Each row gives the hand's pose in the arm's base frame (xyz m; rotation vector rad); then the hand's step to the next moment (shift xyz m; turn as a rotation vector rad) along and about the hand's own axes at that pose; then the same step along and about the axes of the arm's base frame.
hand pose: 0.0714 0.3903 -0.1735 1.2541 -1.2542 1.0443
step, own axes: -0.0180 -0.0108 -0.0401 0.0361 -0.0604 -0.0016
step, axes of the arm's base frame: 0.0127 0.0407 -0.0151 0.0629 -0.0066 0.0309
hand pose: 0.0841 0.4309 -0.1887 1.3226 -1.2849 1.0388
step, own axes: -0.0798 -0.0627 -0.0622 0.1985 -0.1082 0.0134
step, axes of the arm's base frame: 0.0598 0.0713 -0.0742 0.1218 -0.0488 0.1846
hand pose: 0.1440 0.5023 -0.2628 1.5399 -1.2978 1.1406
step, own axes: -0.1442 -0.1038 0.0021 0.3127 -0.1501 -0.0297
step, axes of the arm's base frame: 0.0934 0.0514 -0.1421 0.1647 -0.0314 0.3051
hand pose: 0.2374 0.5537 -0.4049 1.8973 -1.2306 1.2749
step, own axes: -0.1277 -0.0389 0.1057 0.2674 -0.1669 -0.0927
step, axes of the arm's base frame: 0.0619 -0.0192 -0.1575 0.1472 0.0446 0.2903
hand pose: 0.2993 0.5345 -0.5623 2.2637 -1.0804 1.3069
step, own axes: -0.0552 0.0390 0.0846 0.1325 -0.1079 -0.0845
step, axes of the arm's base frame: 0.0058 -0.0509 -0.0954 0.0683 0.0617 0.1670
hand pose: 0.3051 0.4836 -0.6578 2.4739 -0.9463 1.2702
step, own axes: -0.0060 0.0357 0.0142 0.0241 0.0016 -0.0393
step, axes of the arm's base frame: -0.0155 -0.0313 -0.0171 -0.0165 0.0055 0.0427
